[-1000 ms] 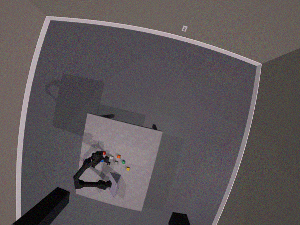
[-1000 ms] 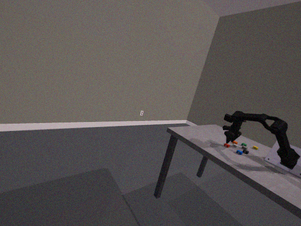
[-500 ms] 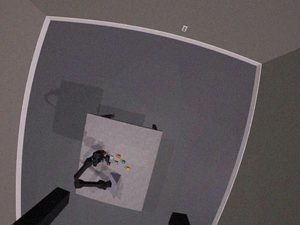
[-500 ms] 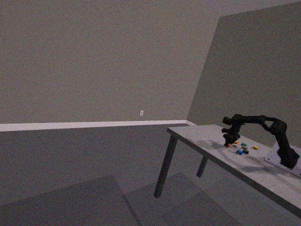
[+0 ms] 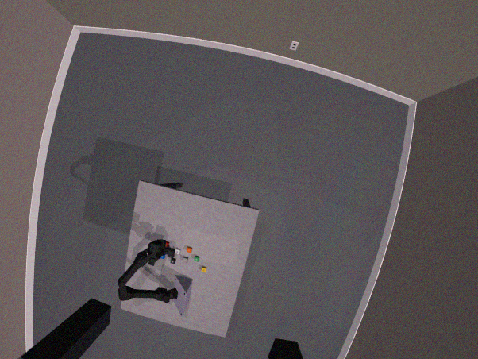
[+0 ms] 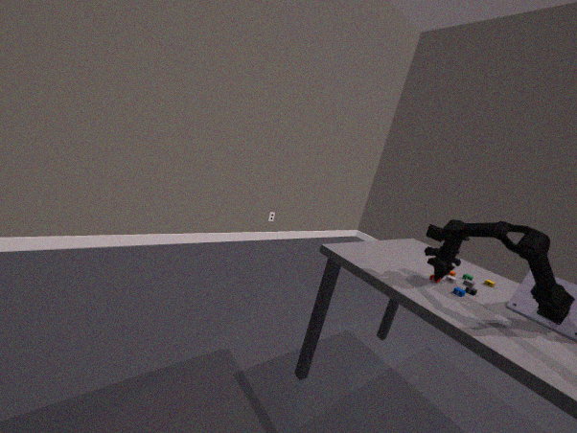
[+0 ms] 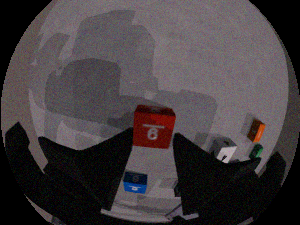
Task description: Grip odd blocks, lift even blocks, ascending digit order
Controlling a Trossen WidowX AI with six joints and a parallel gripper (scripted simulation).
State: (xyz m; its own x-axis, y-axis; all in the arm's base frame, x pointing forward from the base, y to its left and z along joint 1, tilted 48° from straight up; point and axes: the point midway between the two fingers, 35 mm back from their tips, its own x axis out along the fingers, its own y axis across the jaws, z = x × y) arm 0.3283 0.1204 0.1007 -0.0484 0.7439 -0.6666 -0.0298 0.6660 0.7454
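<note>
Now: the red block 1 cm ahead of my gripper tip. From my gripper tip the other things lie so: blue block 9 cm behind, 1 cm to the left; then dark block 11 cm behind, 7 cm to the right; then orange block 17 cm to the right, 2 cm ahead.
</note>
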